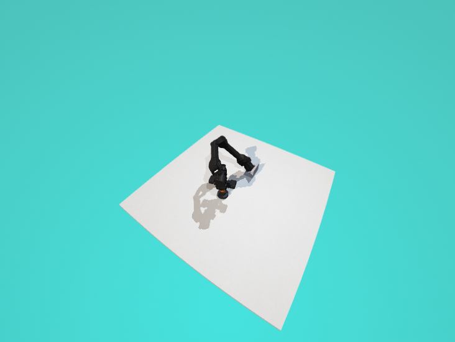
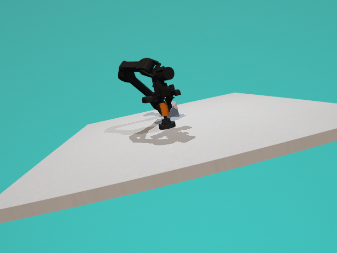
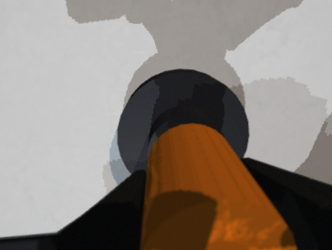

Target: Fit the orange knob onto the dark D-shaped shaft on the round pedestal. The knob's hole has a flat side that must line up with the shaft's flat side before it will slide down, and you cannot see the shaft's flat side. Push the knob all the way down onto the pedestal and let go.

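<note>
My gripper tip is 40 mm above the pedestal. The rest, counted from my gripper tip: orange knob 20 mm above.
</note>
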